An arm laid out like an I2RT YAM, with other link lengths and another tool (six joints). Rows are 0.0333 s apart.
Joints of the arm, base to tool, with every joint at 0 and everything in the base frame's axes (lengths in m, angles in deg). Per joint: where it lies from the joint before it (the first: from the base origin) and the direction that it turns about. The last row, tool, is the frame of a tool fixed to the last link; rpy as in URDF.
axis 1: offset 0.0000 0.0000 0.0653 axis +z
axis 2: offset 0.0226 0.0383 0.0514 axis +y
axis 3: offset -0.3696 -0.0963 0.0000 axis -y
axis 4: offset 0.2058 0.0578 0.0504 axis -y
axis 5: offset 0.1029 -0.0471 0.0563 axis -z
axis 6: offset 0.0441 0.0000 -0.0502 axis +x
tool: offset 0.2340 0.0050 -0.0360 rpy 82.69 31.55 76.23
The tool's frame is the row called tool.
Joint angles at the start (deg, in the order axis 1, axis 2, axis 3, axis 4, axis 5, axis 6): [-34.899, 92.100, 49.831, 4.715, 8.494, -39.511]
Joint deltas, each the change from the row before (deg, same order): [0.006, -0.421, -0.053, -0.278, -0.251, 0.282]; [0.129, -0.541, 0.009, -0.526, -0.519, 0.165]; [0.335, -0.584, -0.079, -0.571, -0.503, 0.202]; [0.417, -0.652, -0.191, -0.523, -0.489, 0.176]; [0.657, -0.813, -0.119, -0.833, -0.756, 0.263]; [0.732, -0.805, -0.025, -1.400, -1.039, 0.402]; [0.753, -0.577, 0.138, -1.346, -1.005, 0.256]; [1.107, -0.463, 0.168, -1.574, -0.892, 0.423]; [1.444, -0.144, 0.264, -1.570, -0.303, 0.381]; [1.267, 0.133, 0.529, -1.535, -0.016, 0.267]
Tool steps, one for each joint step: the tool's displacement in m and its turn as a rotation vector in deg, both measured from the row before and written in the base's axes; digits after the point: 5 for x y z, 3 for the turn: [-0.00043, 0.00200, 0.00149, 0.232, -0.322, 0.035]; [0.00062, 0.00406, 0.00164, 0.339, -0.293, 0.442]; [0.00123, 0.00574, 0.00103, 0.405, -0.231, 0.612]; [0.00121, 0.00649, 0.00091, 0.384, -0.212, 0.698]; [0.00261, 0.00957, 0.00109, 0.617, -0.279, 1.096]; [0.00209, 0.01228, -0.00118, 1.118, -0.032, 1.304]; [0.00283, 0.01159, -0.00132, 1.026, 0.076, 1.379]; [0.00340, 0.01402, -0.00301, 1.239, 0.320, 1.528]; [0.00360, 0.01355, -0.00439, 0.993, 0.746, 1.427]; [0.00305, 0.01033, -0.00399, 0.725, 0.887, 1.102]
